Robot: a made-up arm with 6 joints. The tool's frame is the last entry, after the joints.
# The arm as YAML. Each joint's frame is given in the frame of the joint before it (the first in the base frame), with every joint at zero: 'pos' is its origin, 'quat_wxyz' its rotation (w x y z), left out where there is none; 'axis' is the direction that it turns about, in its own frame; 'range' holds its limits. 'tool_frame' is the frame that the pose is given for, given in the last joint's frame.
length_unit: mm
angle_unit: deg
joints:
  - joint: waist
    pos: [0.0, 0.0, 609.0]
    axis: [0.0, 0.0, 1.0]
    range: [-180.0, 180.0]
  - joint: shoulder
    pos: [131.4, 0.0, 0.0]
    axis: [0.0, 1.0, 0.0]
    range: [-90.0, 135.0]
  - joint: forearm
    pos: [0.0, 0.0, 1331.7]
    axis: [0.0, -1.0, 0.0]
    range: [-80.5, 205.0]
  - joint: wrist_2
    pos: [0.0, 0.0, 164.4]
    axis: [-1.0, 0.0, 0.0]
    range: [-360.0, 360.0]
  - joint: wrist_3
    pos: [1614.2, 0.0, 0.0]
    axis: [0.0, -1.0, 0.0]
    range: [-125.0, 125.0]
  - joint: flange
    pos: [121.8, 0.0, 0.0]
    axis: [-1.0, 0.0, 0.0]
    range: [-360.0, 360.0]
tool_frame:
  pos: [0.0, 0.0, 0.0]
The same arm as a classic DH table. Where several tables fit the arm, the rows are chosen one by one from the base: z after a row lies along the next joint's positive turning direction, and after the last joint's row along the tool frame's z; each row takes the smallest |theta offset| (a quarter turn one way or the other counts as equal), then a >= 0, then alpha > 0; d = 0 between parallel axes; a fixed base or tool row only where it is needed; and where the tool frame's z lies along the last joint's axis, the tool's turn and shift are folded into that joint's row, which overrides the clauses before.
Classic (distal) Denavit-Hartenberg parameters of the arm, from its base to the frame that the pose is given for. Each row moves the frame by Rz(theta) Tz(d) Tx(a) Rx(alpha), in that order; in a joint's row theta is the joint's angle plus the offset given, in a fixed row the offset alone. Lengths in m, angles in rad.
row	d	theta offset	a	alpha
waist	0.609	0	0.1314	-1.5708
shoulder	0	-1.5708	1.3317	3.1416
forearm	0	0	0.1644	-1.5708
wrist_2	-1.6142	0	0	1.5708
wrist_3	0	0	0	-1.5708
flange	-0.1218	1.5708	0	1.5708
tool (fixed)	0	-1.5708	0	0
Joint limits (rad, base to tool): -3.1416..3.1416 -1.5708..2.3562 -1.405..3.5779 -6.2832..6.2832 -2.1817..2.1817 -6.2832..6.2832

